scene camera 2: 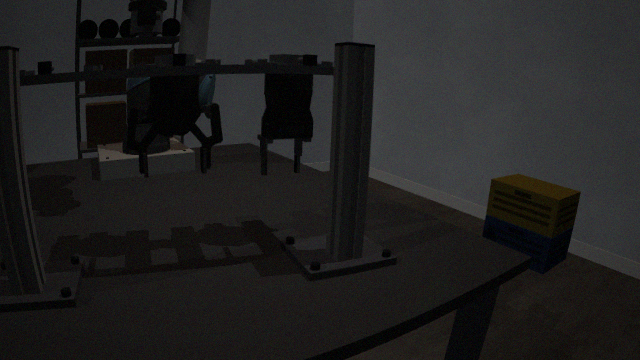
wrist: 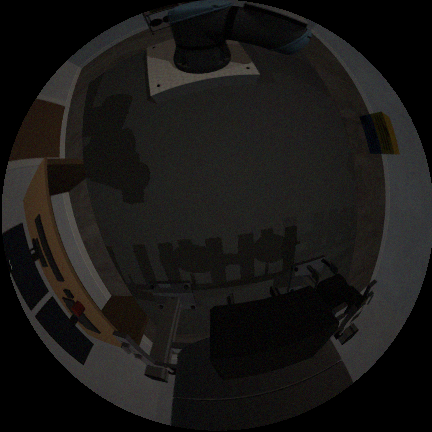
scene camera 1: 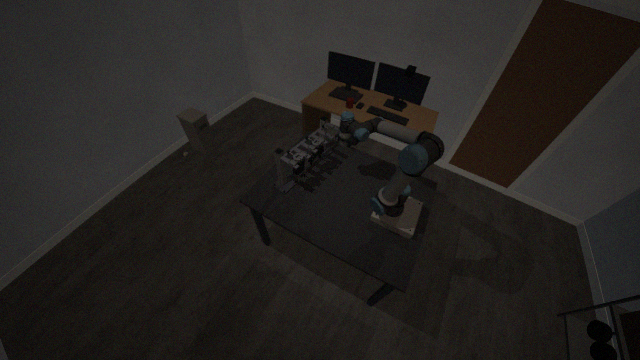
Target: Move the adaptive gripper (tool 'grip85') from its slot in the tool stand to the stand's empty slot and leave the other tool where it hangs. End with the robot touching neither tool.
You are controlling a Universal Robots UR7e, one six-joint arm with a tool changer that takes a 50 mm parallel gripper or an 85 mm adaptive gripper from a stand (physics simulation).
In view: a parallel gripper [scene camera 2: 287, 115], an adaptive gripper [scene camera 2: 174, 107] and a tool stand [scene camera 2: 344, 250].
The parallel gripper shows as well in the wrist view [wrist: 334, 290].
